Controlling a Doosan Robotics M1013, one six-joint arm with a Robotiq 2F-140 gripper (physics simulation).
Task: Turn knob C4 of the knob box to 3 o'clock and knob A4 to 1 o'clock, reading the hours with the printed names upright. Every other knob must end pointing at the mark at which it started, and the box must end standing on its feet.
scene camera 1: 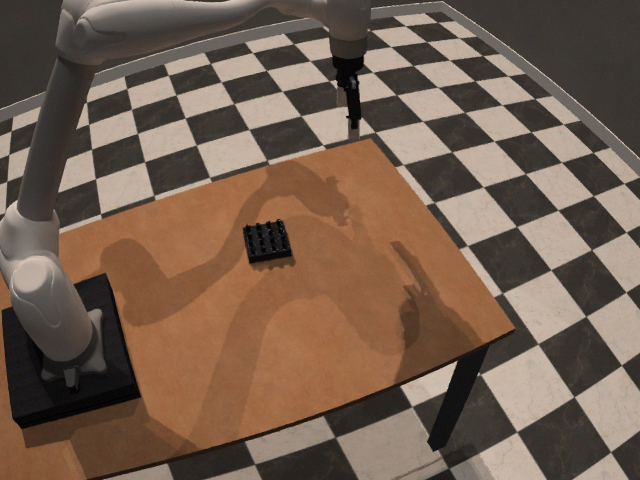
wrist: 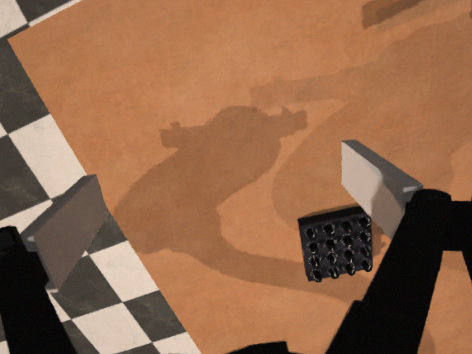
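Pixels of known places: gripper, fingertip midpoint: (scene camera 1: 347, 121) (wrist: 221, 179); arm's base, link origin: (scene camera 1: 73, 346).
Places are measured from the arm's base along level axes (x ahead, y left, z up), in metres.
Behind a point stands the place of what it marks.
The knob box (scene camera 1: 267, 241) @[y 0.258, x 0.534, z -0.041 m] (wrist: 338, 251) @[y 0.269, x 0.527, z -0.040 m] is a small black box with rows of black knobs on its upper face. It lies on the table with the knobs facing up. White marks ring the knobs in the wrist view; the printed names and the knobs' pointing directions are too small to read, so I cannot tell C4 or A4. My gripper (scene camera 1: 354, 125) @[y 0.393, x 0.779, z 0.191 m] (wrist: 221, 179) @[y 0.393, x 0.779, z 0.191 m] is wide open and empty, high above the table's far side, well away from the box. In the wrist view the box shows beside the right finger pad.
The box rests on the orange-brown table (scene camera 1: 330, 392) @[y -0.196, x 0.577, z -0.063 m] (wrist: 125, 60) @[y 0.498, x 0.867, z -0.063 m], toward its far edge. The arm's base stands on a black block (scene camera 1: 111, 330) @[y 0.028, x 0.109, z 0.004 m] at the left. Shadows of the arm cross the table. A checkered floor lies around the table.
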